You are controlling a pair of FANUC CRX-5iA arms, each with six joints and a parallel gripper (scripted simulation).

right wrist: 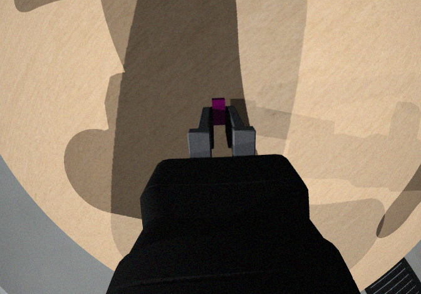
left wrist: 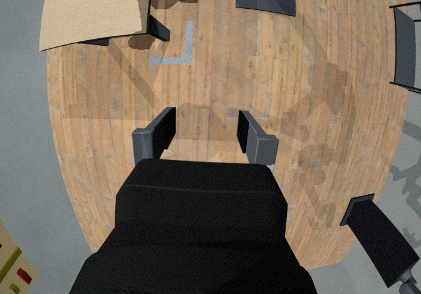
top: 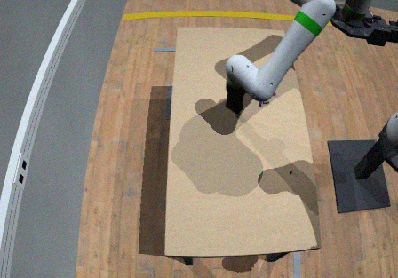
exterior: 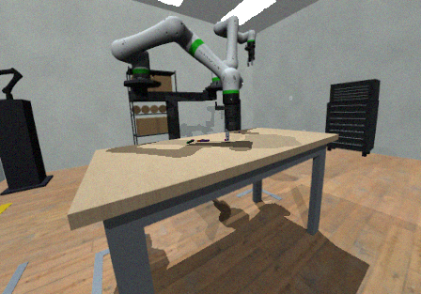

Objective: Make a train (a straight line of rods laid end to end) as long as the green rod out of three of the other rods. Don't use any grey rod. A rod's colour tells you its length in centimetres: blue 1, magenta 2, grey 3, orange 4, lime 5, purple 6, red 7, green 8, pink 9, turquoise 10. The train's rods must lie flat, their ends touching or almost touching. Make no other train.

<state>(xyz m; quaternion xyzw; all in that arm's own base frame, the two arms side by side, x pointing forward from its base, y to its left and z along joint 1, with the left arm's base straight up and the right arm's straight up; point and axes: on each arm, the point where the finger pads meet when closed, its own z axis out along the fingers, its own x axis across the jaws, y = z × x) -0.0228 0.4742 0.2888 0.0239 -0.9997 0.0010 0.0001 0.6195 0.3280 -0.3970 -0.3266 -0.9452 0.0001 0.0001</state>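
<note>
Right now the purple rod is 14 cm behind my right hand, 7 cm to the right of it and 3 cm below it. The rest, counted from my right hand: orange rod 16 cm behind, 9 cm to the right, 3 cm below; grey rod 17 cm behind, 6 cm to the right, 3 cm below; green rod 18 cm behind, 15 cm to the right, 3 cm below.
</note>
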